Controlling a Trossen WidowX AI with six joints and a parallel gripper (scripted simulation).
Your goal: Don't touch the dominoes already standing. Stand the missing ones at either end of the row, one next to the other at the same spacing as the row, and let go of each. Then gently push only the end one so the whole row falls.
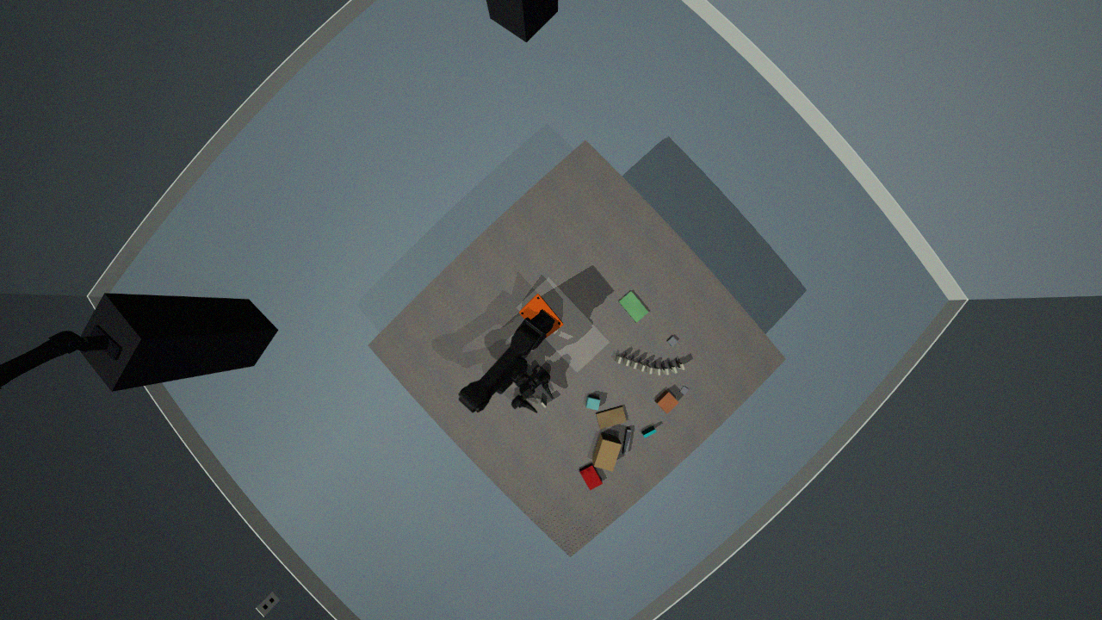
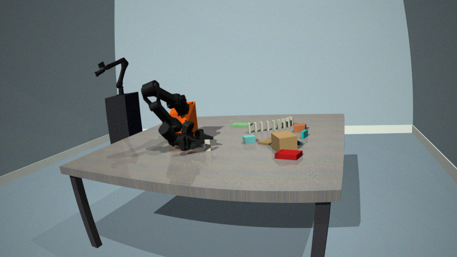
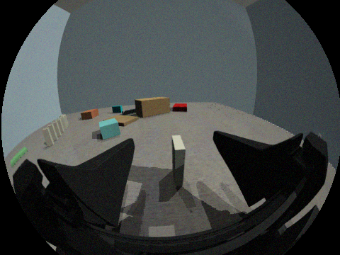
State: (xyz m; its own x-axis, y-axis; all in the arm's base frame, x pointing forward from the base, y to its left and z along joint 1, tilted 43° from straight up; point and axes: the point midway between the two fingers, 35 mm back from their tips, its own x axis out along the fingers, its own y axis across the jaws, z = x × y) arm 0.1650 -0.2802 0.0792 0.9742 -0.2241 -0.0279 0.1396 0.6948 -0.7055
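My gripper tip is now 15 cm short of the cyan block, 13 cm to the right of it and 3 cm above it. Also, from my gripper tip: tan box: 32 cm ahead, 1 cm to the left, 2 cm below; flat tan slab: 25 cm ahead, 13 cm to the left, 4 cm below; red block: 35 cm ahead, 12 cm to the right, 4 cm below.
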